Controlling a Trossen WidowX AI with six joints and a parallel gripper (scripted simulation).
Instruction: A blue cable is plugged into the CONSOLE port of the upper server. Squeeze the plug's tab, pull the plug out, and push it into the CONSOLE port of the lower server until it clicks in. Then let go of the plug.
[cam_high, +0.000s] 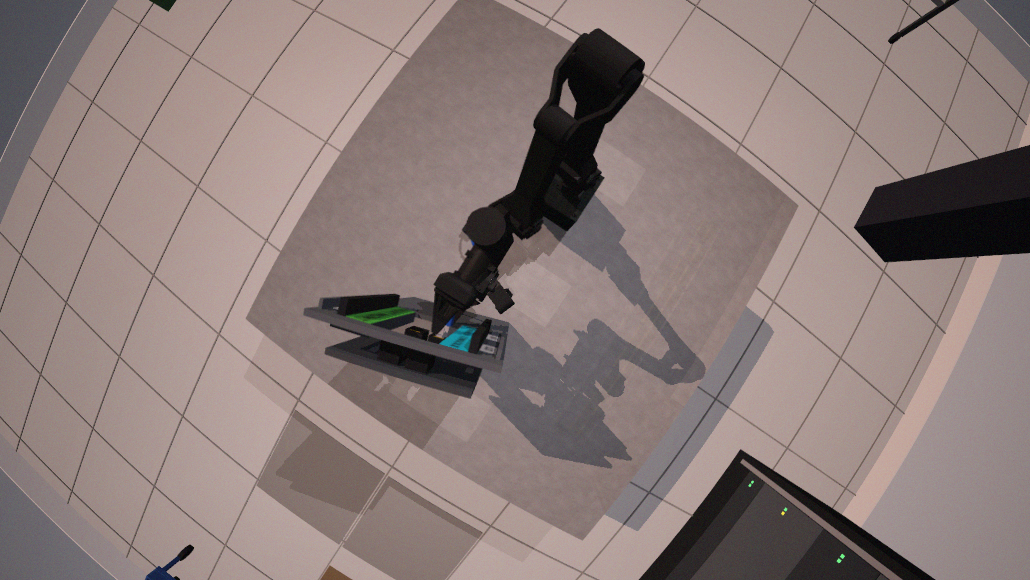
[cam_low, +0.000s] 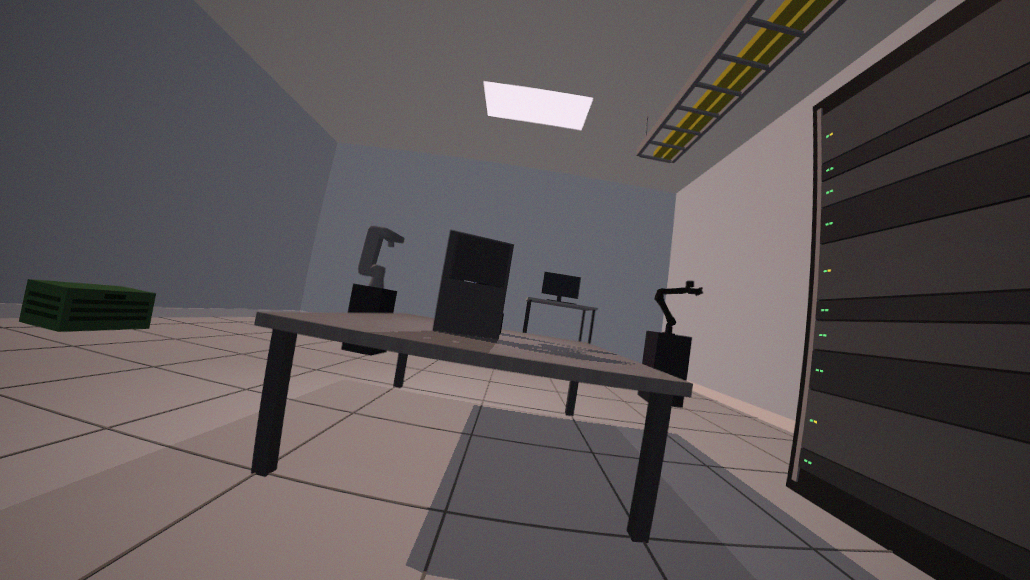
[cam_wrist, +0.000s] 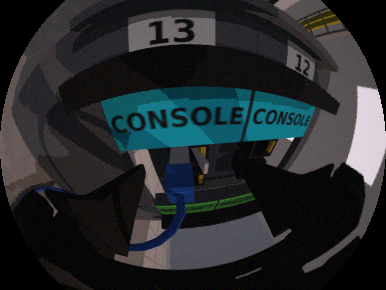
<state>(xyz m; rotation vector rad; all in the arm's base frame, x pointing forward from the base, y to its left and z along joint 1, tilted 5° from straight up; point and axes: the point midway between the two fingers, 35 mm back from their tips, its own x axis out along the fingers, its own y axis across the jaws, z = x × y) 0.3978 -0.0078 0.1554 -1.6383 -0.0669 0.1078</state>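
Right now the blue plug is 10 mm ahead of my gripper tip.
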